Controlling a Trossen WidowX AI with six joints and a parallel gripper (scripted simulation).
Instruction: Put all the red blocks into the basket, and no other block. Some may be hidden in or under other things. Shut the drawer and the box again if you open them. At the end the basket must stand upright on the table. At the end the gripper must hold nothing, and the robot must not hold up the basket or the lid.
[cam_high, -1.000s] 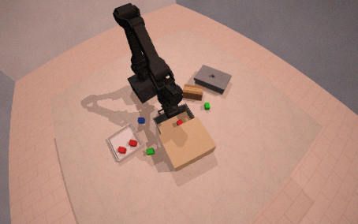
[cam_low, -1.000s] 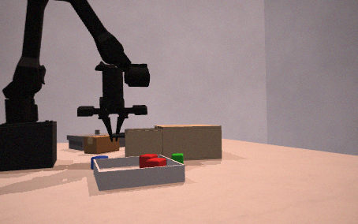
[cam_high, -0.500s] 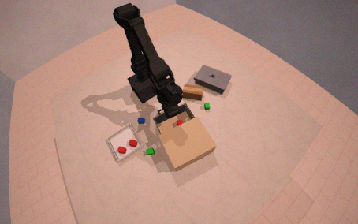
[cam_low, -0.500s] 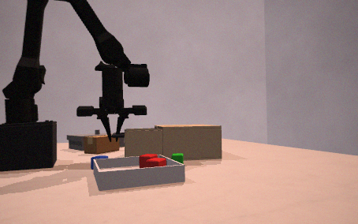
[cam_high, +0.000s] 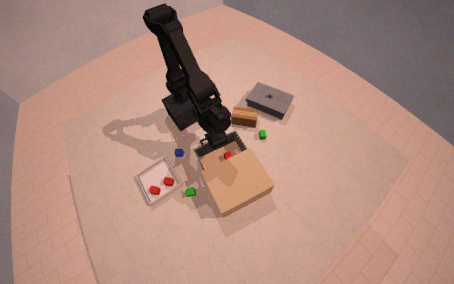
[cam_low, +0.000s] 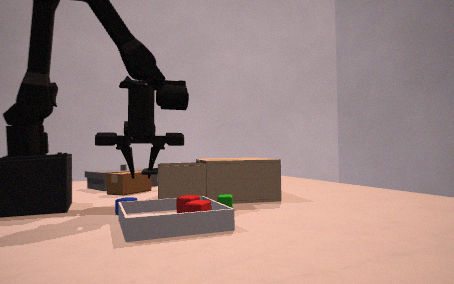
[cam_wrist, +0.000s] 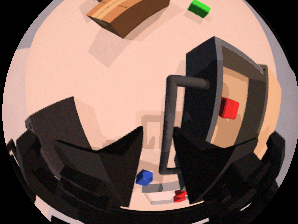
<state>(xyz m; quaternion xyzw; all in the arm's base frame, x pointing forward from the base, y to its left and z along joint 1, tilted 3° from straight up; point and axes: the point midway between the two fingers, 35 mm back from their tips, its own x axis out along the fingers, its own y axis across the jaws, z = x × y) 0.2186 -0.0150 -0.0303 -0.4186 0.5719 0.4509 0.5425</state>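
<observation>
Now: the drawer 9 cm ahead of my hand, 2 cm to the right of it and 5 cm below it. From my hand the other things lie so: small brown box 1 cm ahead, 18 cm to the left, 5 cm below; tan drawer cabinet 17 cm ahead, 4 cm to the right, 4 cm below; blue block 6 cm behind, 14 cm to the right, 7 cm below.
</observation>
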